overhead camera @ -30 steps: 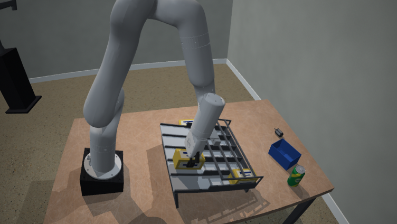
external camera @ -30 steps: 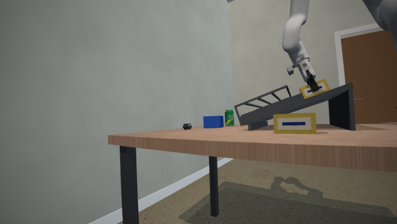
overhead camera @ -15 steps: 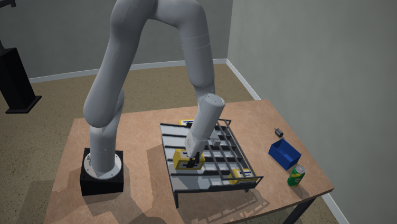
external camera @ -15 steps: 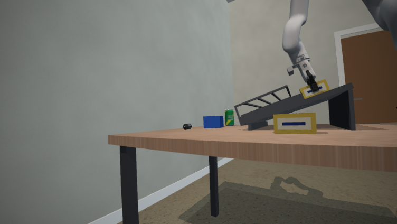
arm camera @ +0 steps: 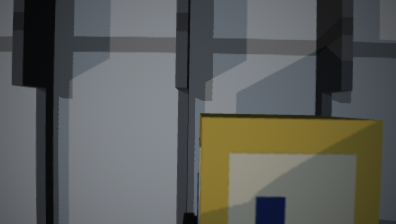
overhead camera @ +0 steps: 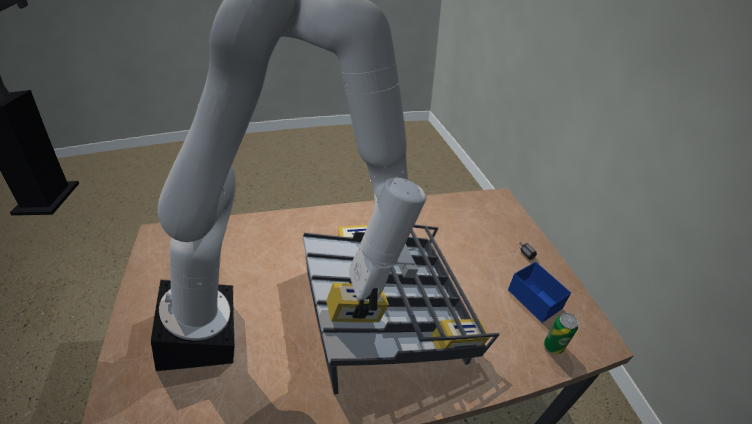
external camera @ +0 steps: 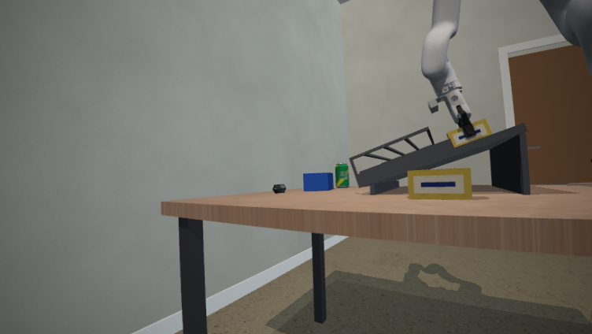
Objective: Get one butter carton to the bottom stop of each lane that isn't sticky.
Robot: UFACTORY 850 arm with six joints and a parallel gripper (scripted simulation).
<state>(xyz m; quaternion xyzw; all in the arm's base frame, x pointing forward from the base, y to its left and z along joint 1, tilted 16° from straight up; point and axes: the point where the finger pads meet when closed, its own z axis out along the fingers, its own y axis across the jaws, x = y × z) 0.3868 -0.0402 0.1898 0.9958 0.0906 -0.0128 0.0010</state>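
The dark divider is 6 cm below my hand, 5 cm to the right of it and 1 cm behind it. The rest, counted from my hand: small black object 61 cm ahead, 33 cm to the left, 17 cm below.
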